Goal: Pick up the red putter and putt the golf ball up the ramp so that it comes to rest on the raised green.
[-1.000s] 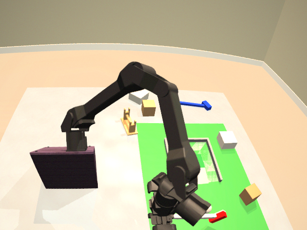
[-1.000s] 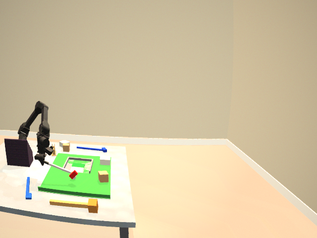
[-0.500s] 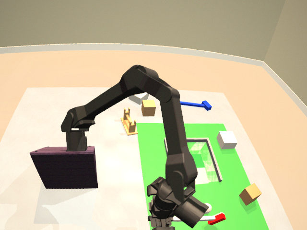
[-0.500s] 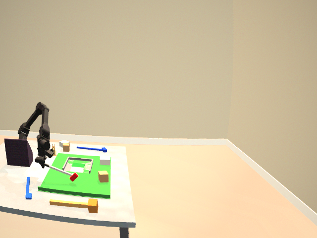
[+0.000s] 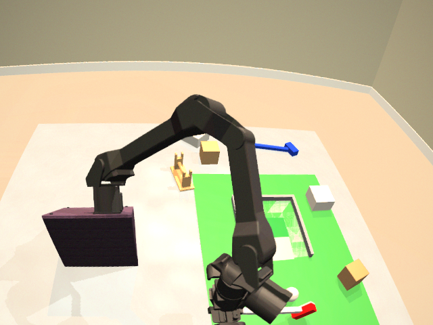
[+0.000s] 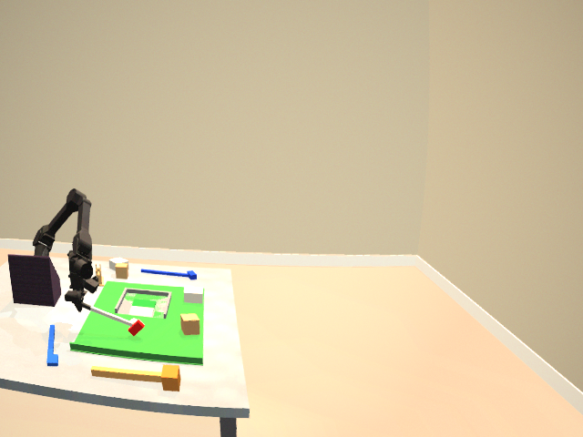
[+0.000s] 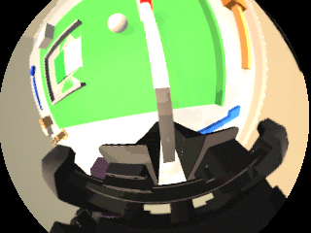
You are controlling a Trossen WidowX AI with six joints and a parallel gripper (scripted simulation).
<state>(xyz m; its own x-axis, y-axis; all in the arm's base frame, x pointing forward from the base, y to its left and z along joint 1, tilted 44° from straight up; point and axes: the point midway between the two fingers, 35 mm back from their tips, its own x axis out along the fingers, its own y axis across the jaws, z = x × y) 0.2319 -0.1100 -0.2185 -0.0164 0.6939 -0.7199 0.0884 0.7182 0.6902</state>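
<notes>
Now: the red putter 120 mm ahead of my gripper tip, 10 mm to the right of it and 10 mm below it. The rest, counted from my gripper tip: mat 240 mm ahead, 170 mm to the left, 80 mm below; blue putter 340 mm ahead, 690 mm to the left, 60 mm below; white golf ball 210 mm ahead, 40 mm to the left, 50 mm below.
</notes>
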